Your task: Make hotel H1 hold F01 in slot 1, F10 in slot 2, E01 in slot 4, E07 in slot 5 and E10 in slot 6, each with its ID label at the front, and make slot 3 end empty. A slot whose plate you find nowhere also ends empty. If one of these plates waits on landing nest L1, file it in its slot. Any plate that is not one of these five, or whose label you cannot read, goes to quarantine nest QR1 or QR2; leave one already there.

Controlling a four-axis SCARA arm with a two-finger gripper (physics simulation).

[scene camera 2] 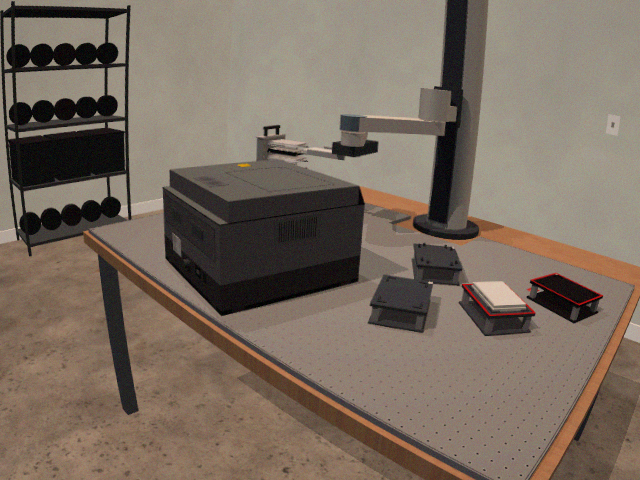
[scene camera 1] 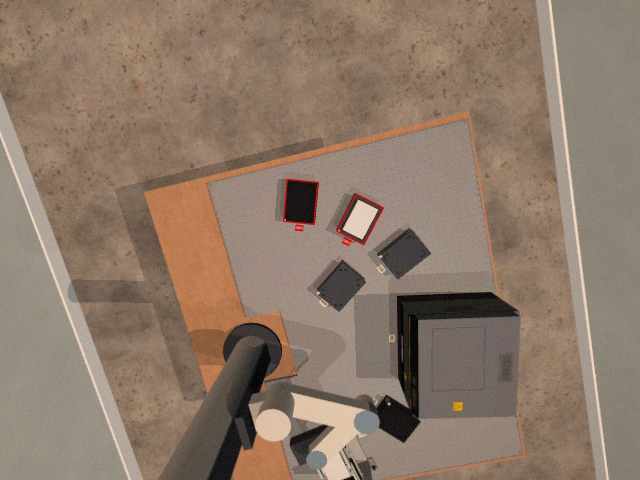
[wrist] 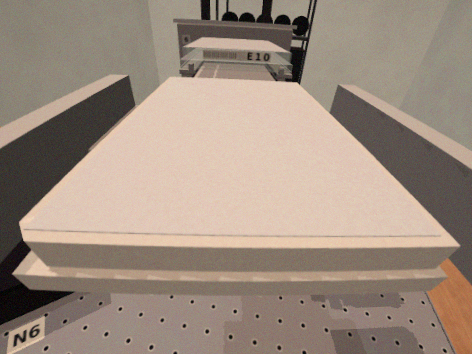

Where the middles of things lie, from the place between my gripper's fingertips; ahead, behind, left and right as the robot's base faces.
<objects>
Now: the hotel H1 [wrist: 282, 37] 40 mm ahead of my hand, 210 mm to the right of it and 100 mm below it. Also, from my hand: nest RG [scene camera 1: 339, 289] (170 mm ahead, 630 mm to the left, 180 mm below); then plate F07 [scene camera 2: 498, 296] (300 mm ahead, 880 mm to the left, 170 mm below); then landing nest L1 [scene camera 2: 400, 294] (440 mm ahead, 710 mm to the left, 180 mm below).
</objects>
